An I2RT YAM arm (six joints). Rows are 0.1 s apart.
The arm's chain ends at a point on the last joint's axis. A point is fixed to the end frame.
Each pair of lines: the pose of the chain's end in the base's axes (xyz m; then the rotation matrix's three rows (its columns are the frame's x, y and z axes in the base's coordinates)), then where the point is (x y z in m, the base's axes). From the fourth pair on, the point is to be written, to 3 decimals.
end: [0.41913, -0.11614, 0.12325], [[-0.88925, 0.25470, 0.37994], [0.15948, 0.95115, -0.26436], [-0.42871, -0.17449, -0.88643]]
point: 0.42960 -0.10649 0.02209
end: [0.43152, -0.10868, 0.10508], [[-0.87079, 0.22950, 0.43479], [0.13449, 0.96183, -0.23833], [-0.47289, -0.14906, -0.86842]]
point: 0.44690 -0.09723 0.00473
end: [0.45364, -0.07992, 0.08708], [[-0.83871, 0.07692, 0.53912], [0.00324, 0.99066, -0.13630], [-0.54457, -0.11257, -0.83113]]
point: 0.47516 -0.06300 -0.01134
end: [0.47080, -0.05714, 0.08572], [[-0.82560, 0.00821, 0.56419], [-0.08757, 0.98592, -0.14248], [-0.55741, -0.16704, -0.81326]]
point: 0.493 -0.044 -0.013
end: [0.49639, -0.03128, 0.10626], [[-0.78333, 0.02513, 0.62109], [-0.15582, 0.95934, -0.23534], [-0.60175, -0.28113, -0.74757]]
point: 0.526 -0.030 0.008
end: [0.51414, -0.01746, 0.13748], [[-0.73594, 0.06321, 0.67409], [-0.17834, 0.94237, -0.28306], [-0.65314, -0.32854, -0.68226]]
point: 0.551 -0.022 0.042
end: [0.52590, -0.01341, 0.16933], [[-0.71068, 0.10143, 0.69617], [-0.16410, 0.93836, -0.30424], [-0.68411, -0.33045, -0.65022]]
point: 0.567 -0.019 0.076
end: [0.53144, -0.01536, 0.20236], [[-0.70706, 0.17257, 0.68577], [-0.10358, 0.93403, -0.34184], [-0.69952, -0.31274, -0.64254]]
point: 0.574 -0.023 0.110
